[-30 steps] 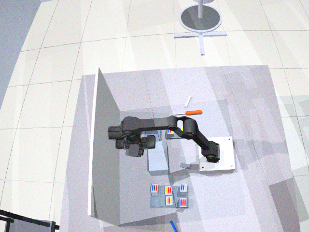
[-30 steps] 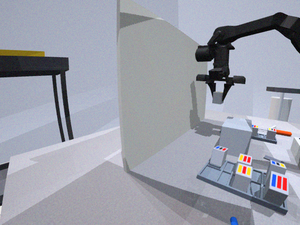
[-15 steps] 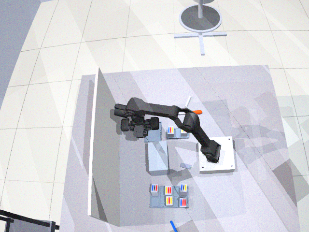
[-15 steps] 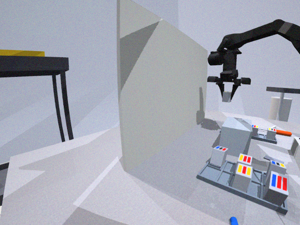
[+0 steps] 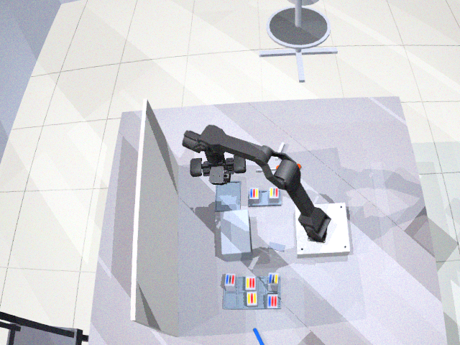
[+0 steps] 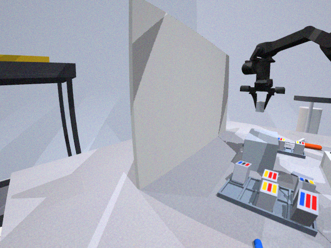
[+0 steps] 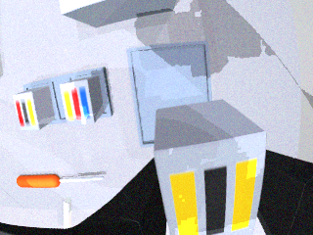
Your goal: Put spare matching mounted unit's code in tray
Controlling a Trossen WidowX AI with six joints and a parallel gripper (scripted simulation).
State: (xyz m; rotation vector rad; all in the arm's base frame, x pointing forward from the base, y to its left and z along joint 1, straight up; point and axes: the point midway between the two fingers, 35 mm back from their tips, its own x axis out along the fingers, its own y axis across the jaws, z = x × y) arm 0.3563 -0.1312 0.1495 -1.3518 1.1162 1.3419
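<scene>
My gripper tip is now 17 cm above the light-blue tray. From my gripper tip the other things lie so: mounted unit (18 cm to the left, 12 cm below, 7 cm behind); then grey spare (2 cm above); then tall white panel (22 cm to the left, 16 cm ahead, 5 cm above).
</scene>
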